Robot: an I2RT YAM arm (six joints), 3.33 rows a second.
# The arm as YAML. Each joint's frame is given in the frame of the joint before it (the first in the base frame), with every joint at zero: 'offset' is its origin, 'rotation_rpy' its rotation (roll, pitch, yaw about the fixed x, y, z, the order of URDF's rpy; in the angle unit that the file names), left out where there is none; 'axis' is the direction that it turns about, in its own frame. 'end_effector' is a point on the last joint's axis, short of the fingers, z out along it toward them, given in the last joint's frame.
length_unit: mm
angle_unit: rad
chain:
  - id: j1
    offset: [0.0, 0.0, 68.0]
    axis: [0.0, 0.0, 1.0]
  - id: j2
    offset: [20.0, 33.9, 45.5]
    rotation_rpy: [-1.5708, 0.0, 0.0]
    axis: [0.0, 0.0, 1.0]
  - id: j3
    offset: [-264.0, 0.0, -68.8]
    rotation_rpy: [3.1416, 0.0, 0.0]
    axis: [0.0, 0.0, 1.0]
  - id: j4
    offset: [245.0, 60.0, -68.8]
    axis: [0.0, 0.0, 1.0]
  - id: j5
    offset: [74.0, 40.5, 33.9]
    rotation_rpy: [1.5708, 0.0, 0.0]
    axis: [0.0, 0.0, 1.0]
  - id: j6
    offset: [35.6, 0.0, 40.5]
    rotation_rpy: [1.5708, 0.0, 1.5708]
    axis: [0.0, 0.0, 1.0]
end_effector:
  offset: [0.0, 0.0, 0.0]
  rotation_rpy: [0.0, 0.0, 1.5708]
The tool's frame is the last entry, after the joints.
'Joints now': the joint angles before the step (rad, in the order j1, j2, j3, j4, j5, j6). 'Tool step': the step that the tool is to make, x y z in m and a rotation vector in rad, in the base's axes. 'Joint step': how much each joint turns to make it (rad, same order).
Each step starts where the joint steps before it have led.
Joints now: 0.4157, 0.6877, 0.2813, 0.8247, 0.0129, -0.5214
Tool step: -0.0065, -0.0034, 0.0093, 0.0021, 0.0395, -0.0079
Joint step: 0.0002, -0.0749, 0.0393, -0.1498, 0.0144, 0.0133
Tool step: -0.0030, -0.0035, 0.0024, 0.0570, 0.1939, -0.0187
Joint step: 0.0002, -0.0611, 0.0688, -0.2911, 0.0569, 0.1190
